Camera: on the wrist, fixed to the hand. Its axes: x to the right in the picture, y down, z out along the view.
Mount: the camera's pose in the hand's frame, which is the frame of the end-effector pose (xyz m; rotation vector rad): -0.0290 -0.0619 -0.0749 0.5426 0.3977 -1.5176
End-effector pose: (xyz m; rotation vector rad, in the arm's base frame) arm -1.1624 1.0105 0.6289 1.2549 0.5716 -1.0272
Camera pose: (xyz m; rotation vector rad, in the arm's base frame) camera -1.2168 1.0920 0.6028 -1.3480 -1.6799 2.1678
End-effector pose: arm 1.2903 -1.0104 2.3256 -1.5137 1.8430 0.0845
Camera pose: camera 1.3084 -1.0414 2.4204 -2.1358 0.4272 -1.3468
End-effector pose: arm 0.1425 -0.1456 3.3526 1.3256 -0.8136 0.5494
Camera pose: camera 0.1868 -0.0809 3.2883 1.8104 0.7892 -0.2399
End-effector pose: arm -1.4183 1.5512 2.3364 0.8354 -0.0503 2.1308
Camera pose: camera -1.4024 1.5951 2.2464 0.4063 1.0572 0.7724
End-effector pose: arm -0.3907 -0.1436 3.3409 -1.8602 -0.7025 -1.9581
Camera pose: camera -0.4850 -0.1383 3.3039 0.3210 2.1474 1.8434
